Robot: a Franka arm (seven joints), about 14 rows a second.
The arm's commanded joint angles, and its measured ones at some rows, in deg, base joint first. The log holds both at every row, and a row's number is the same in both.
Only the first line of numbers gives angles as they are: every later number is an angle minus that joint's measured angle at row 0.
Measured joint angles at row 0:
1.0, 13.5, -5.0, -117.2, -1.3, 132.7, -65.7
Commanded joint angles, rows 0 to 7:
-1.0, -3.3, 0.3, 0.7, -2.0, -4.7, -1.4
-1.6, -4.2, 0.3, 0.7, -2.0, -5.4, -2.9
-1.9, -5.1, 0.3, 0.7, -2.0, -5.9, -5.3
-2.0, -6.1, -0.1, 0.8, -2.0, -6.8, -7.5
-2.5, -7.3, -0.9, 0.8, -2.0, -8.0, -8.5
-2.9, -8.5, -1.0, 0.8, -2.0, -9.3, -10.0
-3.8, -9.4, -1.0, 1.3, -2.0, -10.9, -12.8
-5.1, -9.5, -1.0, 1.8, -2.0, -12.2, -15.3
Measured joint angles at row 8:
-2.9, -7.7, -1.3, 1.3, -1.2, -8.8, -11.0
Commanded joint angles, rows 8 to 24:
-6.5, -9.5, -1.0, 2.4, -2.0, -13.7, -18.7
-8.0, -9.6, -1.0, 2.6, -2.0, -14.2, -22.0
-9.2, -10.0, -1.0, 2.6, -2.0, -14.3, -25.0
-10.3, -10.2, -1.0, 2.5, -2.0, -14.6, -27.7
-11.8, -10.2, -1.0, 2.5, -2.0, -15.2, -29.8
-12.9, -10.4, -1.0, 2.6, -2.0, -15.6, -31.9
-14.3, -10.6, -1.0, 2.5, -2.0, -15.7, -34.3
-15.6, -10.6, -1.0, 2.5, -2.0, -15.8, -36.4
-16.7, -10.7, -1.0, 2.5, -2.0, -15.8, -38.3
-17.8, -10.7, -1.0, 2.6, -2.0, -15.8, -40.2
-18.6, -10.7, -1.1, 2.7, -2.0, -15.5, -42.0
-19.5, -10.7, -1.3, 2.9, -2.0, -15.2, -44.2
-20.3, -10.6, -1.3, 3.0, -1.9, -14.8, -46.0
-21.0, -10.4, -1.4, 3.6, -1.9, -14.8, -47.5
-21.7, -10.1, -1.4, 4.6, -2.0, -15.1, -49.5
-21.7, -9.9, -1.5, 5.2, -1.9, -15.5, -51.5
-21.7, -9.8, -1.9, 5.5, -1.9, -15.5, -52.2
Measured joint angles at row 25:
-21.1, -9.9, -2.1, 4.0, -1.3, -14.1, -49.6
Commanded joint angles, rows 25 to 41:
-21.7, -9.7, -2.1, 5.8, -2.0, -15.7, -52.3
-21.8, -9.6, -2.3, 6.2, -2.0, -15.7, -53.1
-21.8, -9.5, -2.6, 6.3, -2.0, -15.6, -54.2
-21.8, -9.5, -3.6, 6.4, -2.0, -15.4, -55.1
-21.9, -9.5, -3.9, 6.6, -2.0, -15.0, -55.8
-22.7, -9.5, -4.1, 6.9, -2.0, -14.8, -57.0
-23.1, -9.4, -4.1, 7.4, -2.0, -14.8, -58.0
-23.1, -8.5, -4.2, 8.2, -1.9, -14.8, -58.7
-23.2, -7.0, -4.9, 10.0, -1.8, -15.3, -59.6
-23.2, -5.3, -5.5, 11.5, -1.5, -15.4, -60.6
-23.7, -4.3, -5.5, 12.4, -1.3, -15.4, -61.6
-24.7, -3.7, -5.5, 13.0, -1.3, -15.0, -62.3
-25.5, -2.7, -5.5, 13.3, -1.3, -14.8, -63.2
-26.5, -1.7, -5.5, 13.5, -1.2, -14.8, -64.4
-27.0, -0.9, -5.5, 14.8, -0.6, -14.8, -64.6
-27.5, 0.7, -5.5, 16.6, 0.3, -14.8, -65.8
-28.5, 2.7, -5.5, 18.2, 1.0, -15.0, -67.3
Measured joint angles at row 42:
-26.6, -1.4, -6.0, 13.4, -0.8, -14.1, -64.2
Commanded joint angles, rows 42 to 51:
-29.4, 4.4, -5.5, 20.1, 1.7, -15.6, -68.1
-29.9, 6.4, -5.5, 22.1, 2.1, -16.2, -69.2
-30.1, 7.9, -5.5, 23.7, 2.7, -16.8, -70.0
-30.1, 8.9, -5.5, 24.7, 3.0, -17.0, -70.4
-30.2, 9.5, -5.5, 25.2, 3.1, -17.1, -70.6
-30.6, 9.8, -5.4, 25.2, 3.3, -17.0, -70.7
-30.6, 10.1, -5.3, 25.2, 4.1, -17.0, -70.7
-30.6, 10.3, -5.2, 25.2, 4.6, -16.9, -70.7
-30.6, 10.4, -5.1, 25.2, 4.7, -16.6, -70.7
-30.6, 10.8, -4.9, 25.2, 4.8, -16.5, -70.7
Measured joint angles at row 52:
-29.5, 9.6, -5.9, 23.2, 3.5, -14.8, -69.4
